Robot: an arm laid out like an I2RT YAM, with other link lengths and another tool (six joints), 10 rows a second.
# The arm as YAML. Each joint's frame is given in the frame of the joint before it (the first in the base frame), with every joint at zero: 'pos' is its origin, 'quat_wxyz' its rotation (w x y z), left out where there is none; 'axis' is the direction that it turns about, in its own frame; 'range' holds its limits. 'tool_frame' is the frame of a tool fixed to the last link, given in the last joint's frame.
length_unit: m
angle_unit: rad
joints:
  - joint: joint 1
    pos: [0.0, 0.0, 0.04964]
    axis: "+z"
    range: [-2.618, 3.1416]
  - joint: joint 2
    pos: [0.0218, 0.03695, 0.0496]
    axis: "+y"
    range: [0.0, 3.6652]
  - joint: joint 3
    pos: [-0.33, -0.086, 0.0]
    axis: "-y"
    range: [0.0, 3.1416]
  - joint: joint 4
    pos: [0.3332, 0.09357, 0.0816]
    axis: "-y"
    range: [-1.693, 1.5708]
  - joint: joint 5
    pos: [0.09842, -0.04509, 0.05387]
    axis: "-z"
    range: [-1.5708, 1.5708]
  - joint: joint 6
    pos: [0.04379, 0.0, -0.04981]
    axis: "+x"
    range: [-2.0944, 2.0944]
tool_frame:
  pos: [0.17, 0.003, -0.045]
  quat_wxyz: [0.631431, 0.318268, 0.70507, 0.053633]
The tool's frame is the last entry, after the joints.
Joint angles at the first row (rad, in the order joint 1, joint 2, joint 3, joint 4, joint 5, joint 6):
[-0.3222, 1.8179, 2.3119, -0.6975, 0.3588, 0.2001]
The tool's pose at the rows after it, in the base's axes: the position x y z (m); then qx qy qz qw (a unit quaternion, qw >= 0):
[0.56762, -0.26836, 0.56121, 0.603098, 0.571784, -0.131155, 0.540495]
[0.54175, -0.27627, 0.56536, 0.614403, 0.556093, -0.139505, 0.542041]
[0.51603, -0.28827, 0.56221, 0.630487, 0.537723, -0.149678, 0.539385]
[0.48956, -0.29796, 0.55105, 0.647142, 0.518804, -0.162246, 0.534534]
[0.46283, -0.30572, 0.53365, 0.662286, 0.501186, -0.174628, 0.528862]
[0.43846, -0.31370, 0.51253, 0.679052, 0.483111, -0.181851, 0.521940]
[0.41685, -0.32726, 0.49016, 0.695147, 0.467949, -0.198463, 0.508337]
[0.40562, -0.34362, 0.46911, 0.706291, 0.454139, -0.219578, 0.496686]
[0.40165, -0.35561, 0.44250, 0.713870, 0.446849, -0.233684, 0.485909]
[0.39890, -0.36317, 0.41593, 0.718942, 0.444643, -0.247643, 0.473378]
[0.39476, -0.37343, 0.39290, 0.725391, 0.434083, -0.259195, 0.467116]
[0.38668, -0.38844, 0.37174, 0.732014, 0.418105, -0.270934, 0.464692]
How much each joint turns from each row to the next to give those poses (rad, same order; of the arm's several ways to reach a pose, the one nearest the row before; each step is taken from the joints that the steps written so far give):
[-0.0072, -0.0747, -0.0812, 0.0351, 0.0263, -0.0111]
[-0.0199, -0.0668, -0.0752, 0.0187, 0.0202, 0.0046]
[-0.0270, -0.0645, -0.0862, 0.0236, 0.0237, 0.0122]
[-0.0225, -0.0759, -0.1163, 0.0370, 0.0328, 0.0130]
[-0.0221, -0.0824, -0.1340, 0.0458, 0.0301, 0.0118]
[-0.0264, -0.0744, -0.1281, 0.0450, 0.0214, 0.0225]
[-0.0339, -0.0419, -0.0862, 0.0195, 0.0229, 0.0122]
[-0.0267, -0.0088, -0.0607, 0.0328, 0.0301, -0.0023]
[-0.0168, -0.0038, -0.0717, 0.0473, 0.0195, 0.0012]
[-0.0080, 0.0000, -0.0618, 0.0343, 0.0198, -0.0004]
[-0.0130, 0.0000, -0.0656, 0.0572, 0.0225, 0.0015]
[-0.0260, 0.0000, -0.0698, 0.0763, 0.0168, -0.0042]

